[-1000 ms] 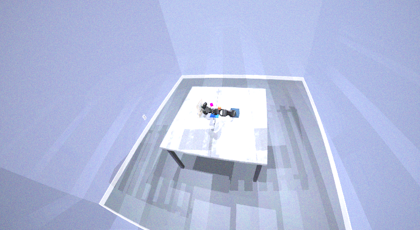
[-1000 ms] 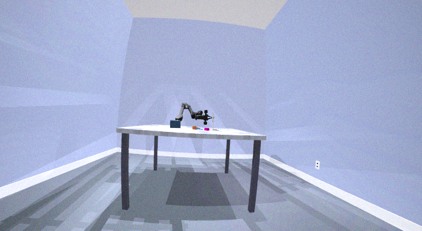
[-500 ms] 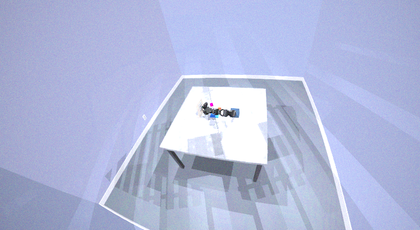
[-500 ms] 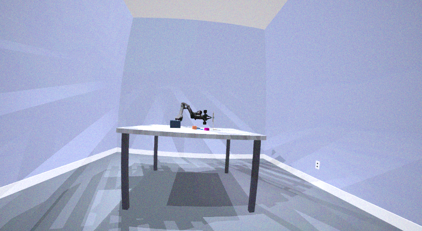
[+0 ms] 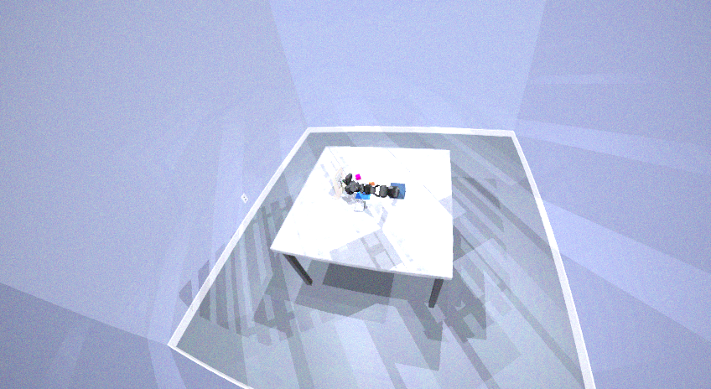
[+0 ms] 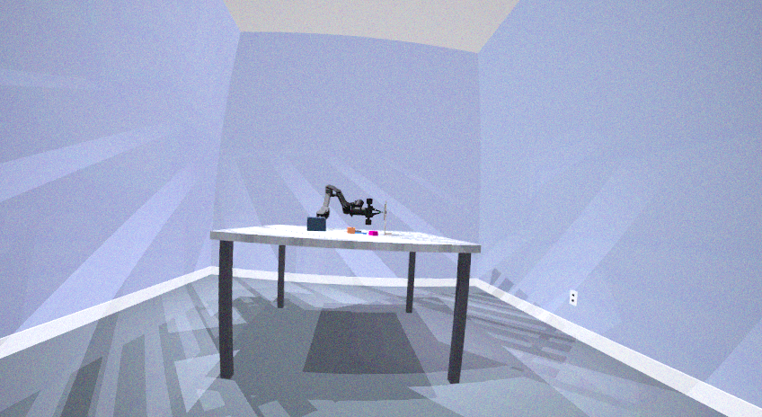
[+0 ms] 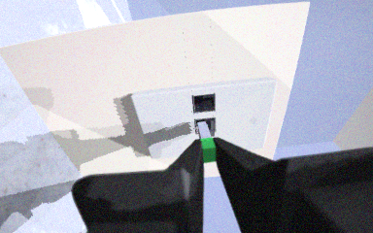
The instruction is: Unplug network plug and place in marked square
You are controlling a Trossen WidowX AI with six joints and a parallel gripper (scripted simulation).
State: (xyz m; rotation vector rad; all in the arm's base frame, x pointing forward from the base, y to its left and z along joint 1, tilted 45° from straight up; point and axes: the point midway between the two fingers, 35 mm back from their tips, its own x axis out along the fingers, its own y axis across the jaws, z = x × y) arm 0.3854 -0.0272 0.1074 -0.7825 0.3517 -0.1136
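Now: gripper tip 150 mm past the blue marked square, 20 mm to the left of it and 150 mm above it. Round my gripper tip: network plug right at my gripper tip; then beige panel 40 mm ahead, 10 mm to the right, 50 mm below.
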